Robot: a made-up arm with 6 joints.
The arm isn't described. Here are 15 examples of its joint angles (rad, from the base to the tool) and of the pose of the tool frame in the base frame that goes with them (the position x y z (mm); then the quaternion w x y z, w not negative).
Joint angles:
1: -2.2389 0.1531 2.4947 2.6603 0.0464 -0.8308
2: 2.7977 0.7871 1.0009 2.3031 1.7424 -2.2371
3: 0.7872 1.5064 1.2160 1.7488 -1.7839 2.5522
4: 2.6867 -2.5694 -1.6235 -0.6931 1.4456 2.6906
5: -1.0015 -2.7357 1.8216 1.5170 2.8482 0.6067
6: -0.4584 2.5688 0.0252 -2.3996 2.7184 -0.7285
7: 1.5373 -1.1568 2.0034 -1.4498 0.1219 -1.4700
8: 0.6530 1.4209 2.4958 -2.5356 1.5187 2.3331
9: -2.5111 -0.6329 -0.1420 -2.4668 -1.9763 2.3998
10: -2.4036 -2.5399 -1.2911 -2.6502 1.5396 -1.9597
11: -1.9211 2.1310 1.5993 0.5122 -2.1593 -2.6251
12: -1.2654 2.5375 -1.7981 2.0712 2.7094 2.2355
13: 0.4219 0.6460 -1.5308 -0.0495 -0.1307 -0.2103
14: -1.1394 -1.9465 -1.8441 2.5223 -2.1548 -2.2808
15: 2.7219 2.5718 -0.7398 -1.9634 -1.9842 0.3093
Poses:
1: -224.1 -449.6 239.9 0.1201 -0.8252 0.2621 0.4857
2: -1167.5 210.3 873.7 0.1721 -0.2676 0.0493 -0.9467
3: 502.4 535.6 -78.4 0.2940 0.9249 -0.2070 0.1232
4: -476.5 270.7 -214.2 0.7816 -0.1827 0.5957 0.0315
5: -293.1 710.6 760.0 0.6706 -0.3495 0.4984 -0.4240
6: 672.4 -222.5 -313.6 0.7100 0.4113 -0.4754 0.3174
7: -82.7 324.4 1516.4 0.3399 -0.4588 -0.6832 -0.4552
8: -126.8 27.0 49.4 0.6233 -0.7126 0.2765 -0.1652
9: 773.0 350.4 1652.9 0.0859 -0.3747 0.4280 -0.8180
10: -281.3 -315.7 -311.8 0.1825 0.1678 -0.5586 -0.7915
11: -8.4 24.0 -253.5 0.2534 0.5845 -0.7620 0.1162
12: 385.9 -704.4 872.5 0.0962 0.5071 0.8565 -0.0007
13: -524.4 -145.6 1663.4 0.4773 0.3906 -0.7629 -0.1937
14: 48.0 53.8 -228.3 0.4707 -0.1575 -0.8061 0.3224
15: -1069.9 266.8 100.0 0.3990 -0.2545 0.4797 -0.7389
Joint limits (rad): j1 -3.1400..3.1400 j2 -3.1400..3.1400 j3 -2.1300..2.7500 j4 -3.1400..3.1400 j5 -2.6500..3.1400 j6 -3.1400..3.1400
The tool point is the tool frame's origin. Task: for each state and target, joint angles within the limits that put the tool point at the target. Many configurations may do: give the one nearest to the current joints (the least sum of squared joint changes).
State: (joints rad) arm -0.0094 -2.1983 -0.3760 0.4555 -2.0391 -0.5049
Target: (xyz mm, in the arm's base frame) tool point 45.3 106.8 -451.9
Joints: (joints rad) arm 0.3904 -2.5204 -0.9258 0.0089 -2.1139 -0.5242
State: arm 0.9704 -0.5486 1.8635 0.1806 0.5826 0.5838
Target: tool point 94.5 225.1 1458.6
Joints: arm 0.8258 -1.3421 2.0153 0.0974 0.7445 0.5942
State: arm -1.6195 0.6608 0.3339 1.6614 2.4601 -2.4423
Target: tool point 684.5 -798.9 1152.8
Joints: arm -1.0226 0.7737 0.5727 1.6573 2.4787 -2.4449
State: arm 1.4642 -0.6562 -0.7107 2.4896 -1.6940 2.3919
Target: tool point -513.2 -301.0 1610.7
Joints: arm 0.7284 0.2153 -1.2803 2.5719 -2.1681 2.3663
